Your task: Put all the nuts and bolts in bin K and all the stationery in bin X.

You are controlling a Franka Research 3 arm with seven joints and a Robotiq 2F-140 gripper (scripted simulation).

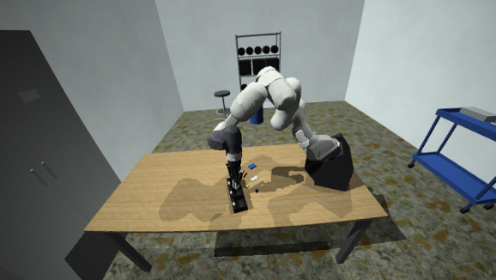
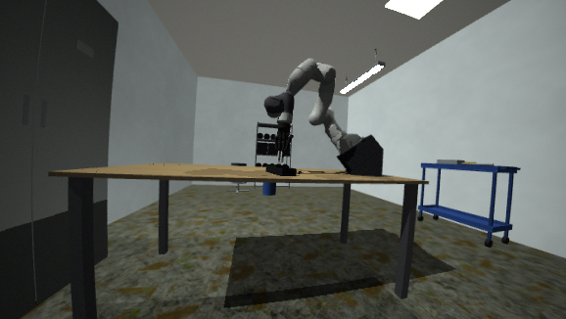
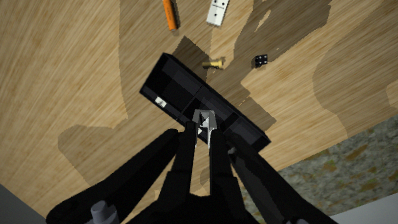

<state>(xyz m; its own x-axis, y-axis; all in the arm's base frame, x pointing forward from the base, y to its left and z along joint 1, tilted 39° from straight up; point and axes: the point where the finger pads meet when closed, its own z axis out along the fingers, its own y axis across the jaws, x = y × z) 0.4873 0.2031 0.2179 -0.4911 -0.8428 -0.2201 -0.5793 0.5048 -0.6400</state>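
My hand is 8 cm above the black bin row and 1 cm to the right of it. From my hand the other things lie so: brass bolt 9 cm below, 6 cm to the right, 6 cm behind; then grey piece 3 cm below; then black die 13 cm behind, 9 cm below, 1 cm to the right.
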